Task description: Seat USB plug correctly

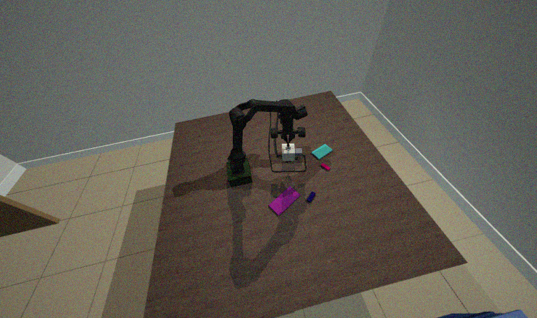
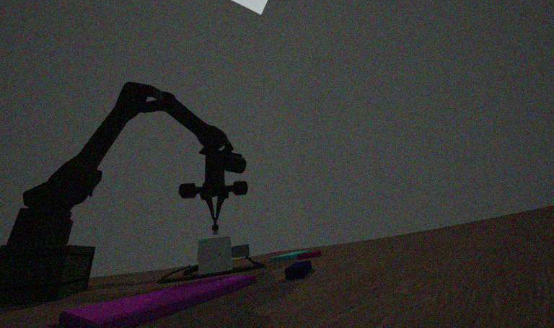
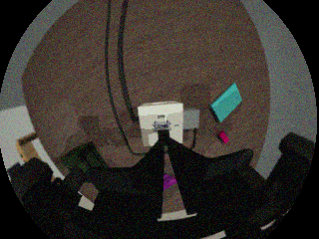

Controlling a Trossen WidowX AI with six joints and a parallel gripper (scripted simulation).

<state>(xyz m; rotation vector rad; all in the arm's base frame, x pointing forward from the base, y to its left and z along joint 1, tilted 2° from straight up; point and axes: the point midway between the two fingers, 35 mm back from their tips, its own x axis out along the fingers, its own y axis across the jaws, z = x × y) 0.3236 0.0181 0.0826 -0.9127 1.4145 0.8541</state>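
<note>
The small dark USB plug lies 2 cm below my gripper tip. The rest, counted from my gripper tip: small pink block 16 cm ahead, 17 cm to the right, 12 cm below; then cyan card 20 cm ahead, 6 cm to the right, 12 cm below; then magenta slab 15 cm behind, 26 cm to the right, 12 cm below.
</note>
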